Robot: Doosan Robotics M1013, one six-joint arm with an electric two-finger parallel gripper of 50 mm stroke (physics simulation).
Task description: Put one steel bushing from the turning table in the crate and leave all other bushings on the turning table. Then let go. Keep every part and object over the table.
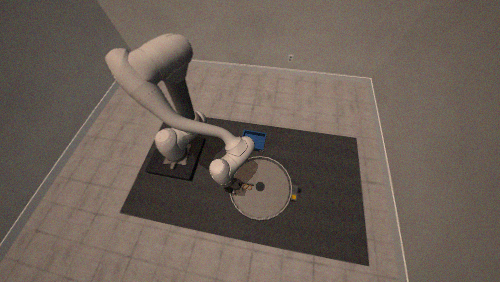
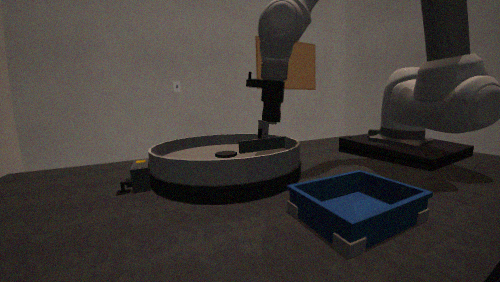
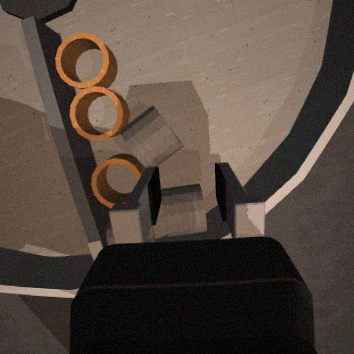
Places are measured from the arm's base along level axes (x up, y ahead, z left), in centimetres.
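Pixels of known places: gripper, fingertip midpoint: (image 1: 235, 190) (image 3: 187, 181); arm's base, link origin: (image 1: 178, 154) (image 2: 400, 141).
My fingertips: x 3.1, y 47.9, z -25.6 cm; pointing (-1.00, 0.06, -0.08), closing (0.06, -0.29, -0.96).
Observation:
For each thing: its top centre in the pictures, then the offset to it from my fingertips. "spot": a spot on its surface instead.
- grey steel bushing, top centre: (image 3: 184, 218) dx +0.5, dy -2.0, dz +0.9 cm
- second steel bushing, top centre: (image 3: 149, 139) dx +0.5, dy +3.2, dz +1.1 cm
- blue crate, top centre: (image 2: 357, 189) (image 1: 253, 139) dx -3.0, dy +9.6, dz +41.3 cm
- dark hub, top centre: (image 2: 226, 152) (image 1: 260, 186) dx -1.9, dy +16.2, dz +4.3 cm
- box with a yellow top, surface spot: (image 2: 140, 175) spot: dx -3.8, dy +39.8, dz +6.5 cm
A grey steel bushing (image 3: 180, 214) lies on its side near the rim of the turning table (image 1: 265, 206) (image 2: 220, 173) (image 3: 265, 65). My gripper (image 3: 187, 181) (image 2: 263, 131) is partly open, its fingers on either side of this bushing with gaps showing. A second steel bushing (image 3: 152, 137) lies tilted ahead of the left finger. Three orange bushings stand on end along the divider: the far one (image 3: 106, 60), the middle one (image 3: 73, 115) and the near one (image 3: 95, 182), partly hidden by the left finger. The blue crate (image 1: 258, 143) (image 2: 320, 218) shows no bushing inside.
A low divider wall (image 2: 262, 145) (image 3: 55, 115) runs from the dark hub (image 1: 260, 186) (image 2: 226, 154) (image 3: 37, 7) to the turning table's raised rim, left of the fingers. A box with a yellow top (image 1: 294, 197) (image 2: 140, 175) sits against the turning table's outside, opposite the arm.

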